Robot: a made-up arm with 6 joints.
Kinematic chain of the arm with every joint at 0, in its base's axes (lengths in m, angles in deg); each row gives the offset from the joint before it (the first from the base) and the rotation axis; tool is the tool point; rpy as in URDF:
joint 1: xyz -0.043 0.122 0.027 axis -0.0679 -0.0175 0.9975
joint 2: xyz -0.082 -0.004 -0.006 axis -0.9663 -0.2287 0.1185
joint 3: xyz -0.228 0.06 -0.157 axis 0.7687 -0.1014 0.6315
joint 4: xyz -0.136 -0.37 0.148 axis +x
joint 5: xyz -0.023 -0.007 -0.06 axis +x
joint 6: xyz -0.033 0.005 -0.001 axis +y
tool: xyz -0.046 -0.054 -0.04 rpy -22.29 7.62 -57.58
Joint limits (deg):
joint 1: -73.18..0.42
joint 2: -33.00..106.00
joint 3: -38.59..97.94
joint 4: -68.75..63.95
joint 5: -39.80..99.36
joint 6: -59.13..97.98
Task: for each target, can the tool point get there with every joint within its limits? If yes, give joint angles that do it. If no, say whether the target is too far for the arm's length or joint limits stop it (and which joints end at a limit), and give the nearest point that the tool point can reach.
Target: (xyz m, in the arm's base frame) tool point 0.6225 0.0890 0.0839
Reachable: no: joint limits stop it (at a limit: joint 1, joint 2, joint 3, joint 4, joint 6) | nearest point 0.1610 -0.3136 0.2902 | short by 0.646 m
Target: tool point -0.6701 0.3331 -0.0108
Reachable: yes | joints -47.02 4.31 -5.65 34.92 -22.99 31.83
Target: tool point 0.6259 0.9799 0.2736
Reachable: no: too far | nearest point -0.2145 0.7726 0.1561 | short by 0.873 m
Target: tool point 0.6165 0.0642 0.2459
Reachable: no: joint limits stop it (at a limit: joint 1, joint 2, joint 3, joint 4, joint 6) | nearest point 0.1553 -0.3044 0.2970 | short by 0.593 m
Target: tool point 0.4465 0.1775 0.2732
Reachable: no: joint limits stop it (at a limit: joint 1, joint 2, joint 3, joint 4, joint 5, joint 6) | nearest point 0.1428 -0.2905 0.3052 | short by 0.559 m
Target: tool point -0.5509 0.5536 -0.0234
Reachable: yes | joints -59.30 -14.13 -15.60 2.21 87.31 34.57
